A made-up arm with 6 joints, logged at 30 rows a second.
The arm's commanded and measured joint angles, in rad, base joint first. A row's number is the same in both.
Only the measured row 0 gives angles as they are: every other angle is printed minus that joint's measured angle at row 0.
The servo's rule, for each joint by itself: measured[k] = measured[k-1] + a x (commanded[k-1-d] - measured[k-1]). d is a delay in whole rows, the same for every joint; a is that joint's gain. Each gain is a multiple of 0.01, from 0.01 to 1. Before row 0 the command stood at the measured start. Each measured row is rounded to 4 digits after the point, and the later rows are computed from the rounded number. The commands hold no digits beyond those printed.
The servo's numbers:
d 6
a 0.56 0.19 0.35 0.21 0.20 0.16
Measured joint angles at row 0: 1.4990, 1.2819, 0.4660, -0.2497, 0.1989, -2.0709
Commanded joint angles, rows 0 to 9: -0.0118, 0.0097, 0.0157, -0.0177, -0.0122, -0.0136; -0.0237, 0.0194, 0.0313, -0.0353, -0.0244, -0.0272; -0.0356, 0.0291, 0.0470, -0.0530, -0.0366, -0.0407; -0.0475, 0.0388, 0.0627, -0.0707, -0.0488, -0.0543; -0.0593, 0.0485, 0.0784, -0.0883, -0.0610, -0.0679; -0.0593, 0.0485, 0.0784, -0.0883, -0.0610, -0.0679; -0.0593, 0.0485, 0.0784, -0.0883, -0.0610, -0.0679; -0.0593, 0.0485, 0.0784, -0.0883, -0.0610, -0.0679; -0.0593, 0.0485, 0.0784, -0.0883, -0.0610, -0.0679; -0.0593, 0.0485, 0.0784, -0.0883, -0.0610, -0.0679
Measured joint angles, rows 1 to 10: 0.0000, 0.0000, 0.0000, 0.0000, 0.0000, 0.0000; 0.0000, 0.0000, 0.0000, 0.0000, 0.0000, 0.0000; 0.0000, 0.0000, 0.0000, 0.0000, 0.0000, 0.0000; 0.0000, 0.0000, 0.0000, 0.0000, 0.0000, 0.0000; 0.0000, 0.0000, 0.0000, 0.0000, 0.0000, 0.0000; 0.0000, 0.0000, 0.0000, 0.0000, 0.0000, 0.0000; -0.0066, 0.0018, 0.0055, -0.0037, -0.0024, -0.0022; -0.0162, 0.0051, 0.0145, -0.0103, -0.0068, -0.0062; -0.0271, 0.0097, 0.0259, -0.0193, -0.0128, -0.0117; -0.0385, 0.0152, 0.0388, -0.0301, -0.0200, -0.0185
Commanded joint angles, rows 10 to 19: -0.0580, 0.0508, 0.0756, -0.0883, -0.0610, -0.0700; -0.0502, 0.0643, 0.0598, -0.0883, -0.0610, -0.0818; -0.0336, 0.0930, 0.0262, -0.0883, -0.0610, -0.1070; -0.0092, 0.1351, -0.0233, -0.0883, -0.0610, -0.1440; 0.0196, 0.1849, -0.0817, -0.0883, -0.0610, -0.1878; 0.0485, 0.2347, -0.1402, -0.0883, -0.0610, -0.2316; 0.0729, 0.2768, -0.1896, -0.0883, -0.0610, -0.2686; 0.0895, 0.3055, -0.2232, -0.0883, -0.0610, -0.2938; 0.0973, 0.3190, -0.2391, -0.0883, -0.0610, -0.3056; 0.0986, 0.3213, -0.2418, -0.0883, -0.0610, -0.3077
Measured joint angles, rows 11 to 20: -0.0501, 0.0215, 0.0527, -0.0423, -0.0282, -0.0264; -0.0553, 0.0266, 0.0617, -0.0520, -0.0348, -0.0330; -0.0575, 0.0308, 0.0675, -0.0596, -0.0400, -0.0386; -0.0585, 0.0342, 0.0713, -0.0656, -0.0442, -0.0433; -0.0589, 0.0369, 0.0738, -0.0704, -0.0476, -0.0472; -0.0591, 0.0391, 0.0754, -0.0742, -0.0503, -0.0505; -0.0585, 0.0413, 0.0755, -0.0772, -0.0524, -0.0536; -0.0539, 0.0457, 0.0700, -0.0795, -0.0541, -0.0581; -0.0425, 0.0547, 0.0547, -0.0813, -0.0555, -0.0659; -0.0239, 0.0700, 0.0274, -0.0828, -0.0566, -0.0784
